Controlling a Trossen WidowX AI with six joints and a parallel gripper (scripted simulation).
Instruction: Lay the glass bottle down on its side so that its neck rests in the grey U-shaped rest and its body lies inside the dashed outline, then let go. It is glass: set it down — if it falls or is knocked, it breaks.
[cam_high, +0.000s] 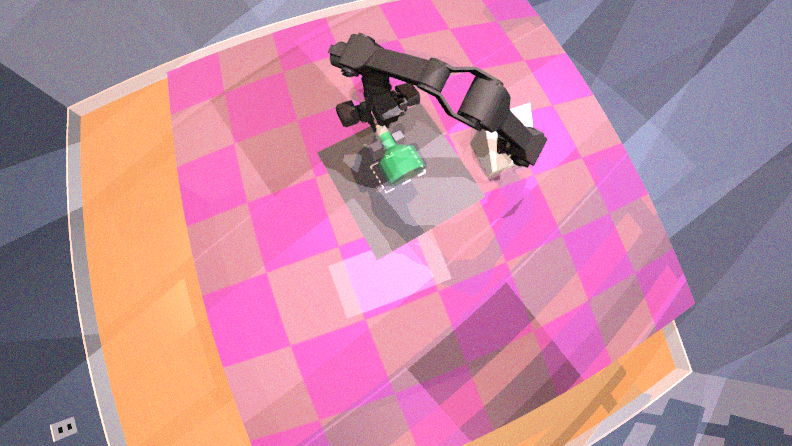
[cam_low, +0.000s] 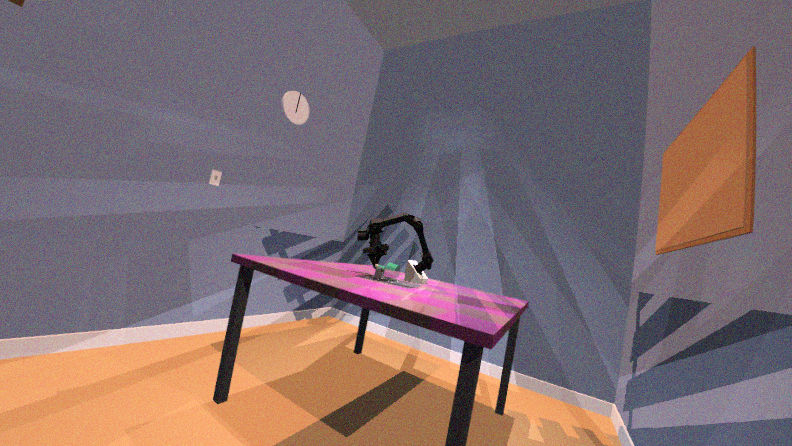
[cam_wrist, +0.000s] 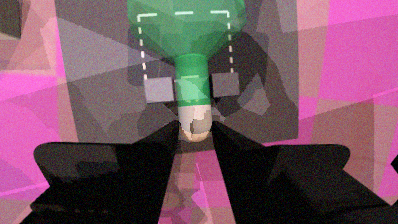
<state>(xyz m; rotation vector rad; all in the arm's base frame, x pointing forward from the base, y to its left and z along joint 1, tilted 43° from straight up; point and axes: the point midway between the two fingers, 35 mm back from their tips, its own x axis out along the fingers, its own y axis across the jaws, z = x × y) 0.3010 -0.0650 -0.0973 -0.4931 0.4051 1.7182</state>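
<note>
Right now the glass bottle is 1 cm behind my gripper tip, 5 cm to the left of it and 1 cm below it. The rest, counted from my gripper tip: dark grey mat: 3 cm behind, 10 cm to the left, 6 cm below.
</note>
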